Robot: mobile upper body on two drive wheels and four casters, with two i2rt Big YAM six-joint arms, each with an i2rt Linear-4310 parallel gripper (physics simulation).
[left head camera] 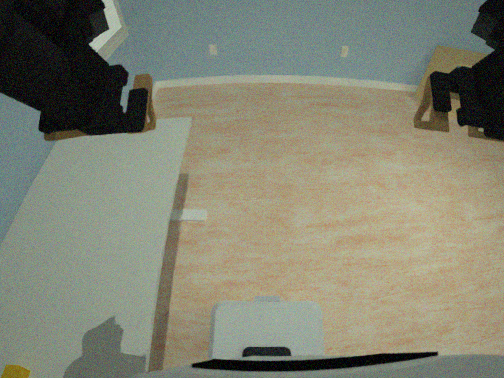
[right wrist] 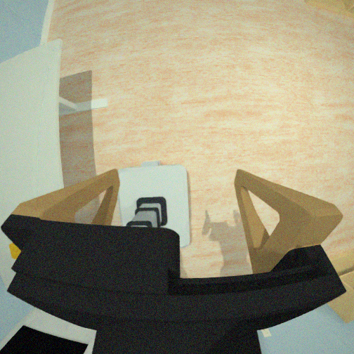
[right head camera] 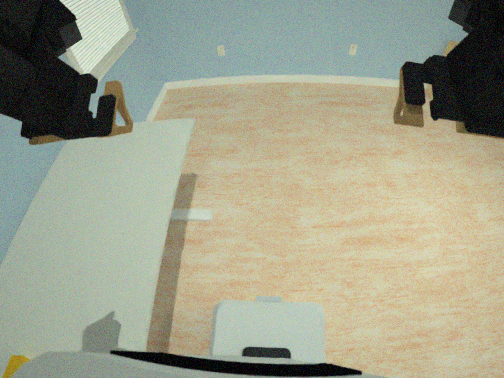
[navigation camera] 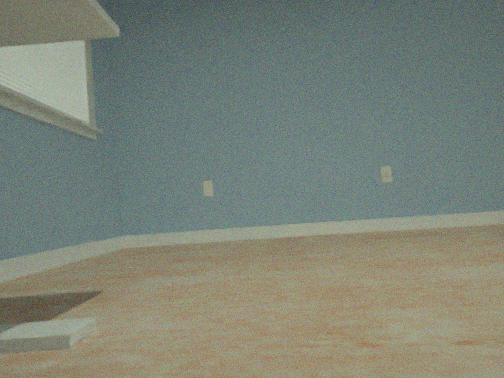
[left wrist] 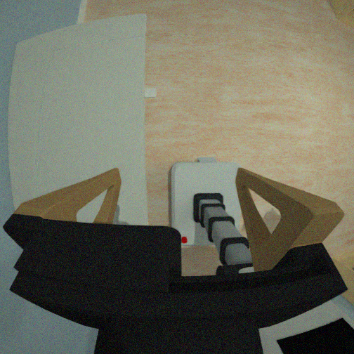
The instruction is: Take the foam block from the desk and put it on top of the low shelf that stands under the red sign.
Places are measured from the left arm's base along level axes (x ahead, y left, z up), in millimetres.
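Pixels of known places: left gripper, fingertip midpoint: [left head camera: 123,127] [right head camera: 104,130]; right gripper, fingertip midpoint: [left head camera: 442,127] [right head camera: 426,123].
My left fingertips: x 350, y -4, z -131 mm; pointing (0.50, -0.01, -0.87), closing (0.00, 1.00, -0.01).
Note:
Behind a point stands the place of what it marks.
The yellow foam block [left head camera: 16,371] @(x -66, y 530, z -645 mm) [right head camera: 16,366] @(x -83, y 542, z -645 mm) [right wrist: 14,251] lies on the pale desk [left head camera: 100,200] @(x 576, y 445, z -690 mm) [right head camera: 110,200] @(x 575, y 412, z -690 mm) [left wrist: 100,90] [right wrist: 30,125]. It is cut off at the lower left corner of both head views and partly hidden by the right gripper in the right wrist view. My left gripper [left head camera: 100,131] [right head camera: 80,135] [left wrist: 177,174] is open and empty, raised near the desk's far end, away from the block. My right gripper [left head camera: 457,126] @(x 351, y -451, z -126 mm) [right head camera: 440,125] @(x 351, y -451, z -126 mm) [right wrist: 176,175] is open and empty, above the floor at the right. The red sign does not show, and I cannot identify the low shelf.
The desk runs along my left side, with a white foot [left head camera: 192,215] [right head camera: 197,215] [navigation camera: 45,335] reaching onto the floor. A tan wooden unit [left head camera: 450,59] @(x 2226, y -2004, z -814 mm) [right head camera: 451,47] @(x 2417, y -1998, z -834 mm) stands partly hidden behind the right gripper. A blue wall [navigation camera: 300,100] @(x 2523, y -468, z -409 mm) with two outlets stands ahead.

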